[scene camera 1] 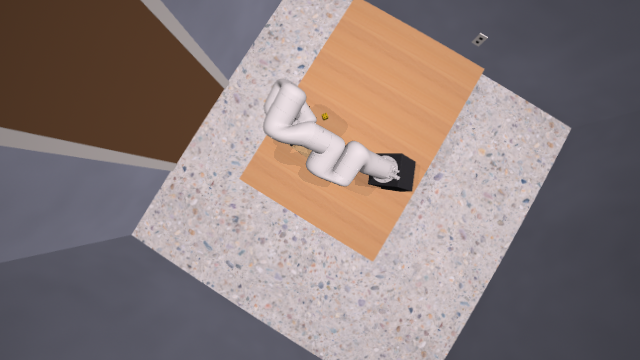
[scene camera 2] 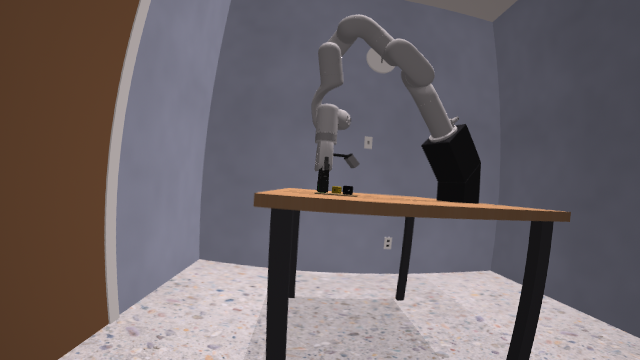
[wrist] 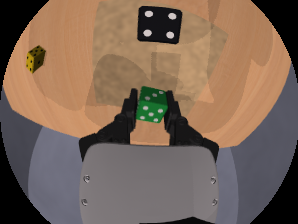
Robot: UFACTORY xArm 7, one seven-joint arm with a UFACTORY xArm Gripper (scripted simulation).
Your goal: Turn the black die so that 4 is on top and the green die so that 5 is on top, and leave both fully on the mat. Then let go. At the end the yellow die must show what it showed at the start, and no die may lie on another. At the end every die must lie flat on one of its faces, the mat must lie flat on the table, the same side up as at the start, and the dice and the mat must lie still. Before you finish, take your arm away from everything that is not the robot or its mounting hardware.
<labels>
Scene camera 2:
my gripper: 322, 192
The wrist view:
my gripper: 151, 98
black die: 151, 28
green die: 152, 105
</labels>
